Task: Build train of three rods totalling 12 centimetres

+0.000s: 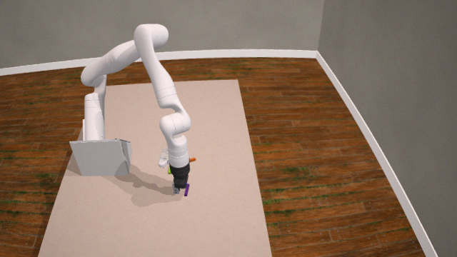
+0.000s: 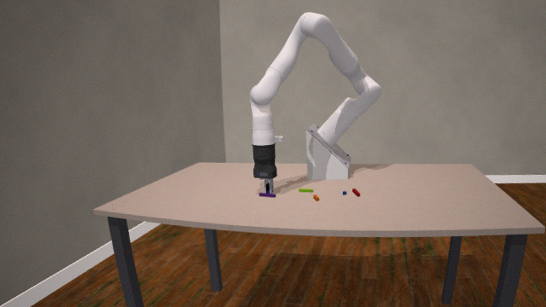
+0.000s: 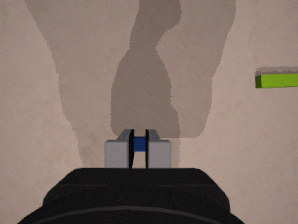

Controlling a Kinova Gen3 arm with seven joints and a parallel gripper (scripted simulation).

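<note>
The purple rod lies 40 mm ahead of my hand, 10 mm to the left of it and 10 mm below it. The rest, counted from my hand: orange rod 180 mm to the left, 40 mm ahead, 10 mm below; lime rod 120 mm to the left, 40 mm behind, 10 mm below; red rod 310 mm to the left, 40 mm behind, 10 mm below.
</note>
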